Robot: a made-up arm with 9 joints. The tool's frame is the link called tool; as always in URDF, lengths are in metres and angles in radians.
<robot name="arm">
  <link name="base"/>
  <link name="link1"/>
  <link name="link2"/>
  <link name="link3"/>
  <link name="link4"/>
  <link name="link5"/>
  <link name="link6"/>
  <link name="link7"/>
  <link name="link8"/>
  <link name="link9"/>
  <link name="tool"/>
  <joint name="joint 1" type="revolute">
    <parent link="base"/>
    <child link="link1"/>
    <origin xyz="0 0 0.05" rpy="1.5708 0 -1.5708"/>
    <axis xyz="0 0 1"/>
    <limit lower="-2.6" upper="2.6"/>
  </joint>
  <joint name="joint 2" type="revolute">
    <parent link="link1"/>
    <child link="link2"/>
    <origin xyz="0.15 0.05 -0.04" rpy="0 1.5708 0"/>
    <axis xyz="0 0 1"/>
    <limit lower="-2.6" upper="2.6"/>
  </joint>
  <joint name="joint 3" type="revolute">
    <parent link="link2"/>
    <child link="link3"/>
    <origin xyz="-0.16 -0.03 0.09" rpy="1.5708 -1.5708 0"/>
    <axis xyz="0 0 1"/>
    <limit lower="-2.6" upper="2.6"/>
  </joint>
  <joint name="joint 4" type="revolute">
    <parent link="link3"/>
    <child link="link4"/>
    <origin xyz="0.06 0.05 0.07" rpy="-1.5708 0 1.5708"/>
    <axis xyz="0 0 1"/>
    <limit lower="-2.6" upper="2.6"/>
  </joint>
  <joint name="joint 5" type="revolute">
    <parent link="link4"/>
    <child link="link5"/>
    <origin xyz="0.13 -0.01 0.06" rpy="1.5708 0 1.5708"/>
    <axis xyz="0 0 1"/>
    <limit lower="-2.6" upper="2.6"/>
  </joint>
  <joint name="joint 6" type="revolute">
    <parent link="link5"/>
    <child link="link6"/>
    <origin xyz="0 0.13 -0.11" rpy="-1.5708 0 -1.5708"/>
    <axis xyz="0 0 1"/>
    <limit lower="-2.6" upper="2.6"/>
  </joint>
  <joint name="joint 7" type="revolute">
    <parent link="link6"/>
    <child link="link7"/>
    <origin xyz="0.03 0 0.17" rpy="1.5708 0 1.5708"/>
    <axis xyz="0 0 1"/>
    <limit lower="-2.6" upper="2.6"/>
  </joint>
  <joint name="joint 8" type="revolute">
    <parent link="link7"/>
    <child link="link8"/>
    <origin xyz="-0.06 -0.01 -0.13" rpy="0 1.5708 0"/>
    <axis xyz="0 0 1"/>
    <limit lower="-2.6" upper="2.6"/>
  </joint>
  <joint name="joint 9" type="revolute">
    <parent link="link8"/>
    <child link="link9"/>
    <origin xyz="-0.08 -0.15 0.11" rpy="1.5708 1.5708 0"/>
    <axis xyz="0 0 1"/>
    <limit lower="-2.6" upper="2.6"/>
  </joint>
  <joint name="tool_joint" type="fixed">
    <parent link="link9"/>
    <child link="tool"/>
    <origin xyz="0.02 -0.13 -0.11" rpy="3.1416 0 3.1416"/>
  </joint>
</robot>
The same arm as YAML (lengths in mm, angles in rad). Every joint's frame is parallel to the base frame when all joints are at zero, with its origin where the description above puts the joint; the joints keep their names.
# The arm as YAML. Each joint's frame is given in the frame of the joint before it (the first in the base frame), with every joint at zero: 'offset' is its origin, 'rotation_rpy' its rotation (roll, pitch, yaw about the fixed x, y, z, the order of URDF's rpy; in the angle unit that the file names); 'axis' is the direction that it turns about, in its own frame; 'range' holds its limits. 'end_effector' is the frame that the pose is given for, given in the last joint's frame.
length_unit: mm
angle_unit: rad
chain:
  - id: joint 1
    offset: [0.0, 0.0, 50.0]
    rotation_rpy: [0.0, 0.0, 0.0]
    axis: [-1.0, 0.0, 0.0]
    range: [-2.6, 2.6]
  - id: joint 2
    offset: [40.0, -150.0, 50.0]
    rotation_rpy: [0.0, 0.0, 0.0]
    axis: [0.0, -1.0, 0.0]
    range: [-2.6, 2.6]
  - id: joint 3
    offset: [-160.0, -90.0, -30.0]
    rotation_rpy: [0.0, 0.0, 0.0]
    axis: [0.0, 0.0, -1.0]
    range: [-2.6, 2.6]
  - id: joint 4
    offset: [-50.0, -60.0, -70.0]
    rotation_rpy: [0.0, 0.0, 0.0]
    axis: [0.0, 1.0, 0.0]
    range: [-2.6, 2.6]
  - id: joint 5
    offset: [-130.0, 60.0, -10.0]
    rotation_rpy: [0.0, 0.0, 0.0]
    axis: [-1.0, 0.0, 0.0]
    range: [-2.6, 2.6]
  - id: joint 6
    offset: [110.0, 130.0, 0.0]
    rotation_rpy: [0.0, 0.0, 0.0]
    axis: [0.0, 0.0, 1.0]
    range: [-2.6, 2.6]
  - id: joint 7
    offset: [0.0, -30.0, 170.0]
    rotation_rpy: [0.0, 0.0, 0.0]
    axis: [0.0, -1.0, 0.0]
    range: [-2.6, 2.6]
  - id: joint 8
    offset: [-60.0, 130.0, -10.0]
    rotation_rpy: [0.0, 0.0, 0.0]
    axis: [1.0, 0.0, 0.0]
    range: [-2.6, 2.6]
  - id: joint 9
    offset: [110.0, -80.0, -150.0]
    rotation_rpy: [0.0, 0.0, 0.0]
    axis: [0.0, 0.0, -1.0]
    range: [-2.6, 2.6]
end_effector:
  offset: [-20.0, -130.0, 110.0]
  rotation_rpy: [0.0, 0.0, 0.0]

